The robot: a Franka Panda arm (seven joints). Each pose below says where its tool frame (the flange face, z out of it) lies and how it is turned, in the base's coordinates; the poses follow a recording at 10 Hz.
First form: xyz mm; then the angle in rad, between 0 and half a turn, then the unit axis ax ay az.
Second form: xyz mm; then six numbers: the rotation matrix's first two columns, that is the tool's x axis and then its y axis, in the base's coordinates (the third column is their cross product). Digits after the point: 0 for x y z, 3 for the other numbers.
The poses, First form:
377 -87 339 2.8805 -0.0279 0.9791 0.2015
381 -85 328 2.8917 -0.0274 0.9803 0.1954
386 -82 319 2.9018 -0.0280 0.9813 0.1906
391 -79 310 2.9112 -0.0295 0.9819 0.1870
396 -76 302 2.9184 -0.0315 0.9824 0.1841
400 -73 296 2.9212 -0.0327 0.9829 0.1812
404 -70 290 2.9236 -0.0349 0.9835 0.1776
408 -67 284 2.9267 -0.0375 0.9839 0.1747
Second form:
377 -87 339 -0.965 -0.002 -0.264 -0.106 0.919 0.381
381 -85 328 -0.967 -0.005 -0.253 -0.101 0.923 0.370
386 -82 319 -0.970 -0.009 -0.244 -0.099 0.927 0.362
391 -79 310 -0.972 -0.014 -0.235 -0.100 0.929 0.356
396 -76 302 -0.973 -0.020 -0.229 -0.102 0.931 0.350
400 -73 296 -0.974 -0.024 -0.227 -0.103 0.933 0.345
404 -70 290 -0.974 -0.029 -0.225 -0.106 0.935 0.338
408 -67 284 -0.974 -0.036 -0.223 -0.110 0.937 0.332

